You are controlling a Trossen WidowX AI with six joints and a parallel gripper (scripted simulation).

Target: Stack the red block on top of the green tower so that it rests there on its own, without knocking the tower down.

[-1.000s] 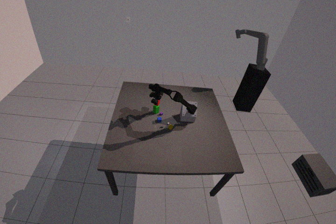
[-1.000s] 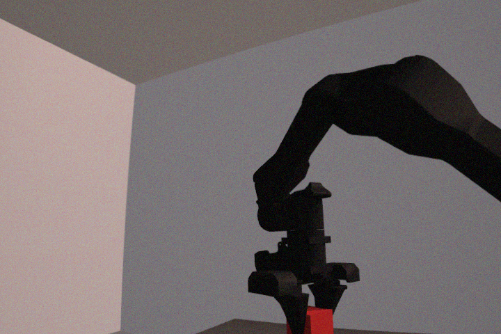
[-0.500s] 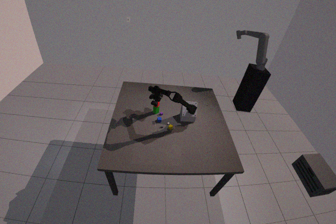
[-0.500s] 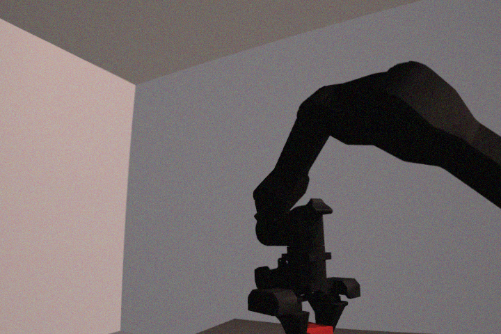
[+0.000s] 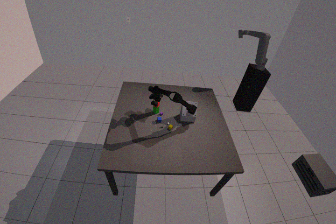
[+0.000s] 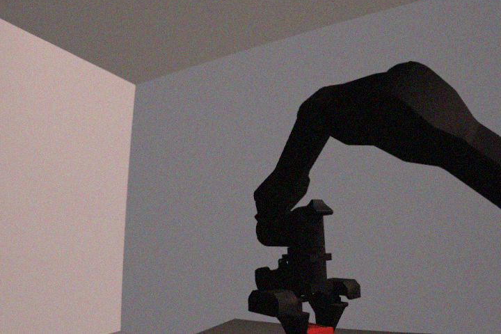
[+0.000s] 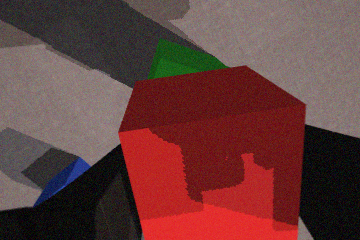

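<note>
Now: the red block 10 mm above my gripper tip. Also, from my gripper tip: yellow block 220 mm to the left, 170 mm behind, 90 mm below; blue block 130 mm to the left, 90 mm below, 50 mm behind; small purple block 90 mm below, 70 mm behind, 30 mm to the left.
</note>
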